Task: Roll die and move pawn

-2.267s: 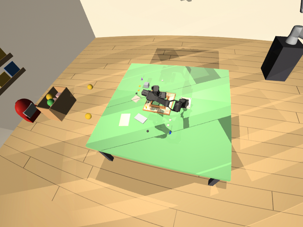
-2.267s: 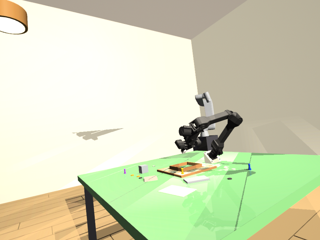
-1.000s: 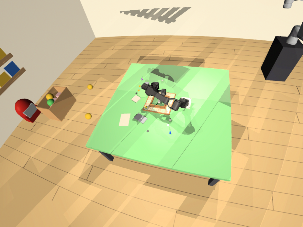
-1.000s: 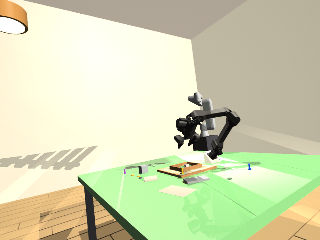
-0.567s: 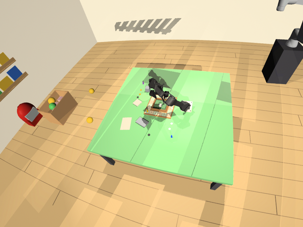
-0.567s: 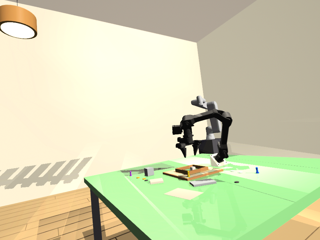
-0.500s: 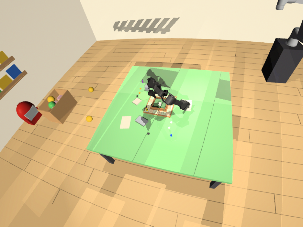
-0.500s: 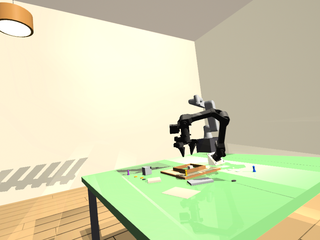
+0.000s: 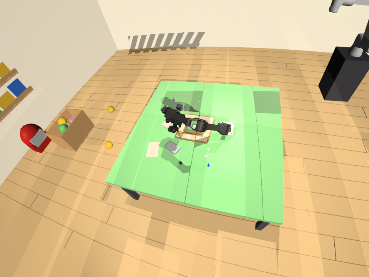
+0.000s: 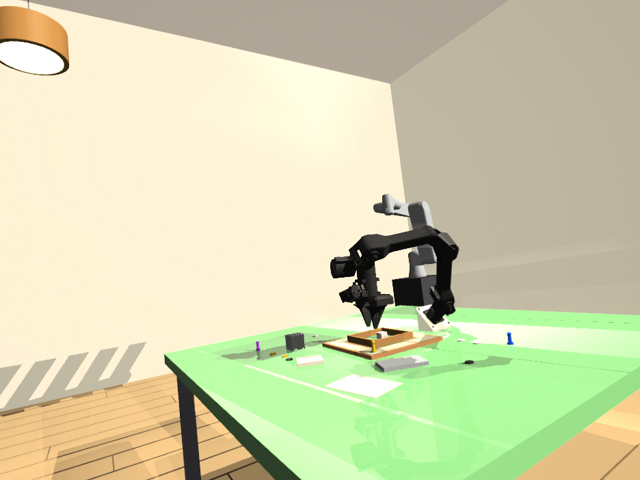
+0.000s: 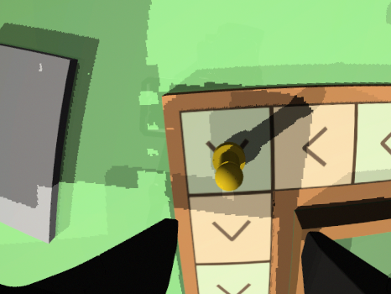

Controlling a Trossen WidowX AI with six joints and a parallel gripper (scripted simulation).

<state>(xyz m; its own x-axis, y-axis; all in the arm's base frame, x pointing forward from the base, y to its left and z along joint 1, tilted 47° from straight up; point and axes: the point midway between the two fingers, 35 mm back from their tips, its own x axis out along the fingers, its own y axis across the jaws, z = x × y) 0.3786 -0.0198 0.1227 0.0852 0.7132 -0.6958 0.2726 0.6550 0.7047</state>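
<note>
My gripper tip is now 1 cm short of the yellow pawn and 5 cm above it. The rest, counted from my gripper tip: dice tray: 12 cm behind, 10 cm to the right, 7 cm below; then grey card: 4 cm ahead, 13 cm to the left, 8 cm below; then white die: 12 cm behind, 8 cm to the right, 5 cm below.
</note>
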